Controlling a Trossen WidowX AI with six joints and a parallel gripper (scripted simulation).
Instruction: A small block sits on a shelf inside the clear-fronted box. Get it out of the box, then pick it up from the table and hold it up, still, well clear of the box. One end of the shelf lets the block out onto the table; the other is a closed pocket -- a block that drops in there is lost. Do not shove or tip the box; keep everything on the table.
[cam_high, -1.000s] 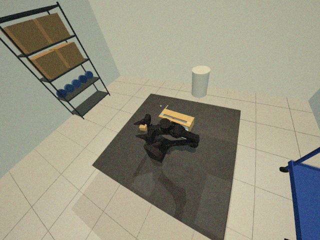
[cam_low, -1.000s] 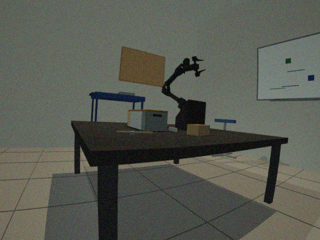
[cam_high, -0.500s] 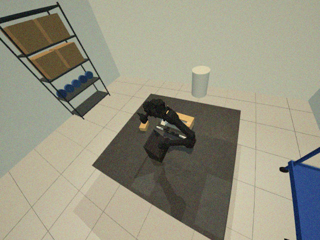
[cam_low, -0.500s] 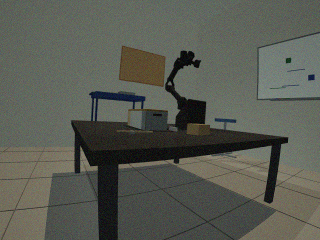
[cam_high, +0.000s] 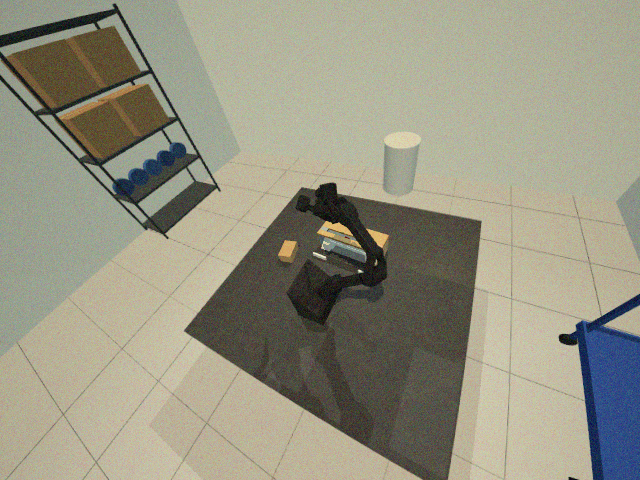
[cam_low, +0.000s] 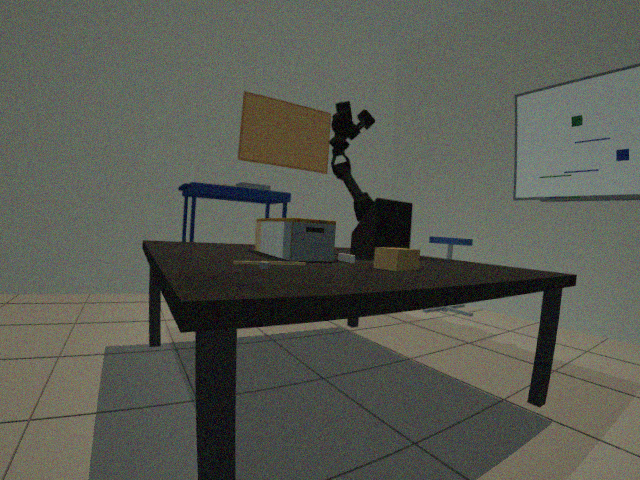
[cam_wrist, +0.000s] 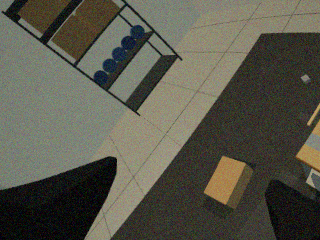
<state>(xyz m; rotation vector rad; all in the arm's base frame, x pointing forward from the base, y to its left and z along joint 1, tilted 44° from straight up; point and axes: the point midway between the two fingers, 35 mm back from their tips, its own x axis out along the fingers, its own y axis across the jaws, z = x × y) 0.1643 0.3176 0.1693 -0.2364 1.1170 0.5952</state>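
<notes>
My gripper tip is now 380 mm above the box, 150 mm short of it and 100 mm to the left of it. From my gripper tip the other things lie so: tan block (410 mm below, 240 mm to the left, 10 mm behind); then red block (360 mm below, 160 mm ahead, 80 mm to the right).
</notes>
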